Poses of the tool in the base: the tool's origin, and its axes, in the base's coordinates. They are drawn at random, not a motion.
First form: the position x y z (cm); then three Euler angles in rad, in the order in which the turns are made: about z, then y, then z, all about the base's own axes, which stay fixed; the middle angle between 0 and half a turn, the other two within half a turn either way.
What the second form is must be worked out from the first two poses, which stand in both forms.
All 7 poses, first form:
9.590, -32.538, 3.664, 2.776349, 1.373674, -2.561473
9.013, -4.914, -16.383, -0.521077, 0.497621, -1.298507
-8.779, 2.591, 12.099, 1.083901, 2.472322, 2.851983
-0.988, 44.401, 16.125, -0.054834, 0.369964, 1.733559
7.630, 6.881, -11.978, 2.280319, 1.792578, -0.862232
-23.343, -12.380, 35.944, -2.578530, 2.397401, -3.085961
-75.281, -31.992, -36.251, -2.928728, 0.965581, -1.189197
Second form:
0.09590, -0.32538, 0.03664, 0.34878, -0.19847, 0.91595, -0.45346, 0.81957, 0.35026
0.09013, -0.04914, -0.16383, -0.27452, -0.86790, -0.41399, 0.95297, -0.18808, -0.23762
-0.08779, 0.02591, 0.12099, 0.09928, -0.95178, -0.29028, -0.79789, -0.25046, 0.54832
-0.00988, 0.44401, 0.16125, -0.09677, 0.92752, -0.36104, -0.99358, -0.11138, -0.01982
0.07630, 0.06881, -0.11978, 0.66931, 0.38489, 0.63552, -0.38606, -0.55066, 0.74009
-0.23343, -0.12380, 0.35944, -0.65079, 0.49836, 0.57281, 0.34504, 0.86615, -0.36157
-0.75281, -0.31992, -0.36251, -0.40316, 0.43742, 0.80382, -0.86236, -0.47555, -0.17374

